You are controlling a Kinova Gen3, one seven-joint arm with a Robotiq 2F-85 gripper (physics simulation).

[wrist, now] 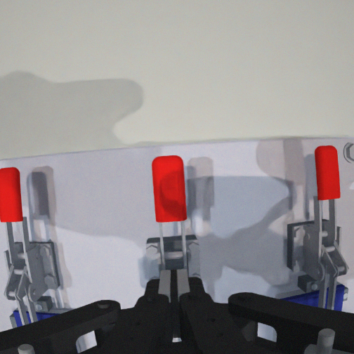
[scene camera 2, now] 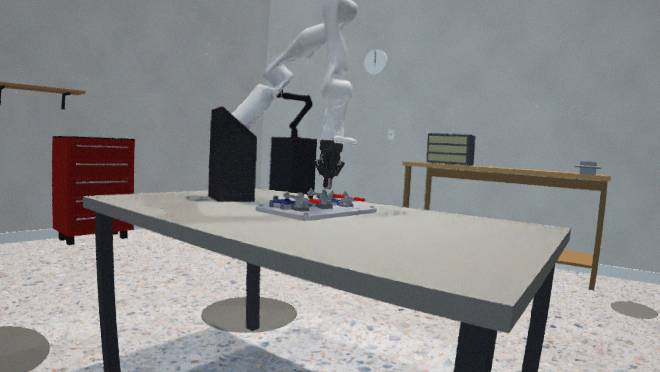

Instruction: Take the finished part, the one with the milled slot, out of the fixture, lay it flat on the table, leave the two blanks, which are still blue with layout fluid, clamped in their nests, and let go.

Labels:
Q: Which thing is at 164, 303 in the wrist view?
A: The gripper.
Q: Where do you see a blue blank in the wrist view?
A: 298, 296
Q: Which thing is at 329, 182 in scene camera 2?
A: The gripper.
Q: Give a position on a fixture plate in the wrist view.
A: At 97, 207

